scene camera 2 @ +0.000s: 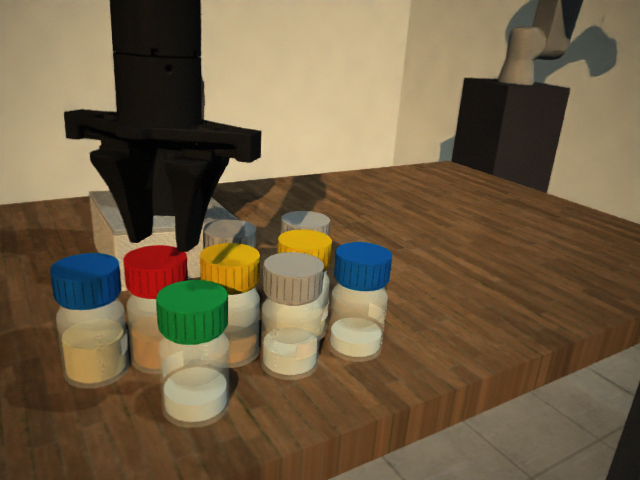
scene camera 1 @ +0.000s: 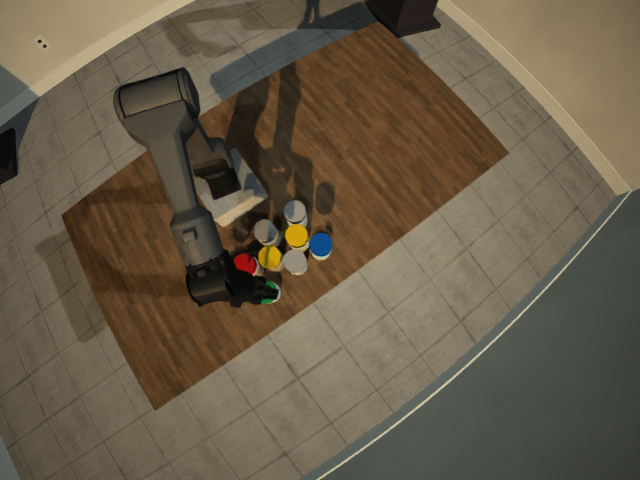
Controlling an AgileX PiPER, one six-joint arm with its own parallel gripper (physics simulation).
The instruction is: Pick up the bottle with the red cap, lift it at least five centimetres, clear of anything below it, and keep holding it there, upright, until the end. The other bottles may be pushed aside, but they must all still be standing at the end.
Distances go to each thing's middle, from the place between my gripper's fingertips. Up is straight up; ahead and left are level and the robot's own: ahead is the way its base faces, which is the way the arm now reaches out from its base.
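There is the green-capped bottle (scene camera 2: 192, 315), and my hand is 20 mm to the right of it, 20 mm short of it and 90 mm above it. The red-capped bottle (scene camera 2: 149, 269) is 60 mm behind my hand and 90 mm below it. As for the blue-capped bottle (scene camera 2: 359, 299), I find it 190 mm to the left of my hand, 40 mm behind it and 90 mm below it.
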